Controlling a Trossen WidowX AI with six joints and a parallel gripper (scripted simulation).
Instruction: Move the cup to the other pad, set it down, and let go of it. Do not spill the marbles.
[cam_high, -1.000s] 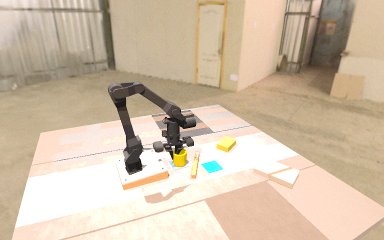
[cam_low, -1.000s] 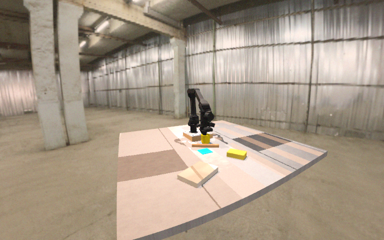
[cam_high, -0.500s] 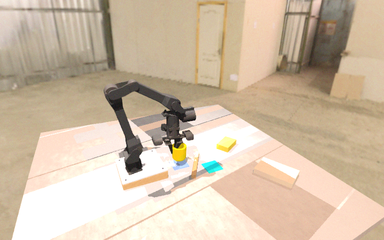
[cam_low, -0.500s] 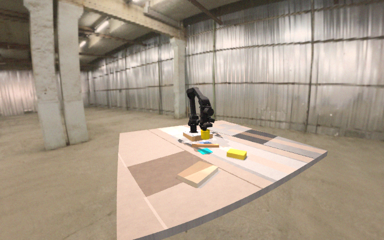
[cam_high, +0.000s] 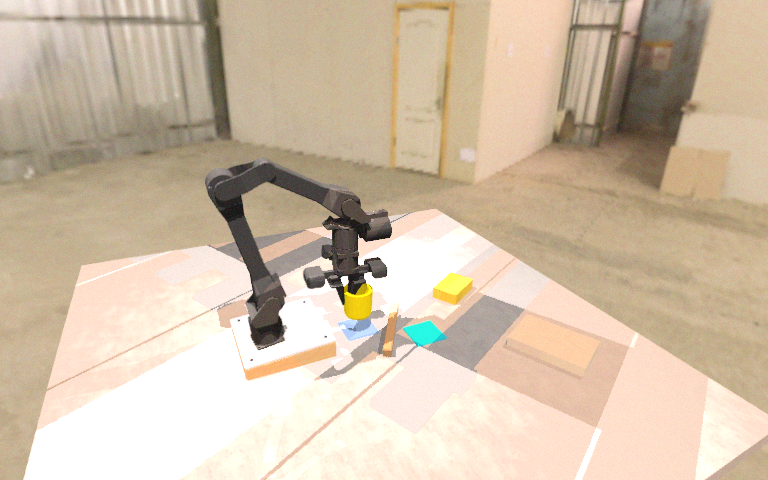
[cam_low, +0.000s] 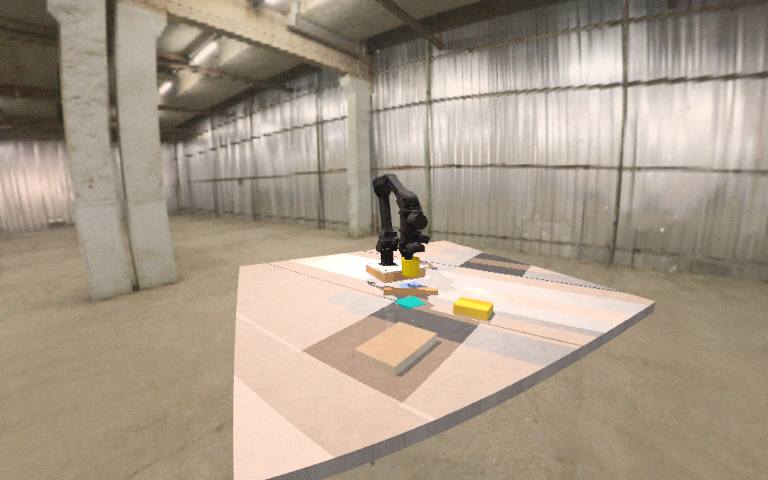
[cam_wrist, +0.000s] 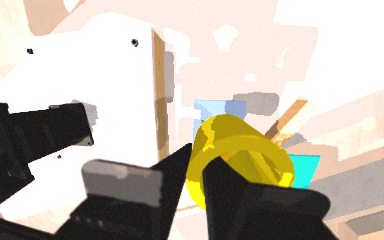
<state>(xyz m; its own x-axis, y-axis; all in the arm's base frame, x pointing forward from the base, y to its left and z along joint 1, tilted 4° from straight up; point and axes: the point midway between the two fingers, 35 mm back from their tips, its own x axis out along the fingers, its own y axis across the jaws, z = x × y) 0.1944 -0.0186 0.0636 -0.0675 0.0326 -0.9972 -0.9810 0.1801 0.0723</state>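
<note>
Right now the cyan pad is 16 cm ahead of my gripper tip, 10 cm to the right of it and 9 cm below it. The rest, counted from my gripper tip: flat pale slab (39 cm ahead, 30 cm to the right, 7 cm below); then thin wooden bar (10 cm ahead, 5 cm to the right, 8 cm below); then yellow cup (2 cm ahead, 1 cm to the right).
</note>
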